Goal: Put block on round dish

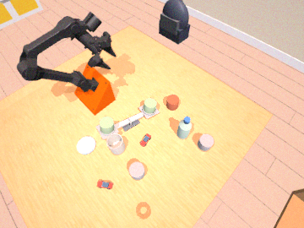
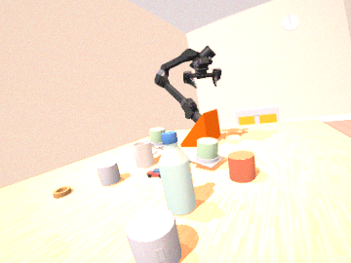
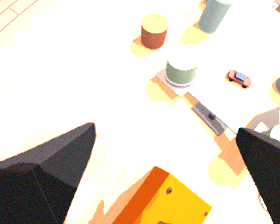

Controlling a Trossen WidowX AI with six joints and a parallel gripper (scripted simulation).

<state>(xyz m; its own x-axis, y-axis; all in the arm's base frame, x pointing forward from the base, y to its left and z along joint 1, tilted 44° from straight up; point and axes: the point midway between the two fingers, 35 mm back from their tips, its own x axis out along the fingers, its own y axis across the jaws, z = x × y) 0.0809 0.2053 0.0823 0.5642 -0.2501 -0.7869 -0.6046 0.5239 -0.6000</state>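
The pale green cup lies 23 cm below my gripper tip, 20 cm ahead of it and 7 cm to the left of it. Round my gripper tip: small balance: 26 cm below, 18 cm ahead, 8 cm to the right; then balance beam: 25 cm below, 18 cm ahead, 8 cm to the right; then pale block: 24 cm below, 20 cm ahead, 5 cm to the left.
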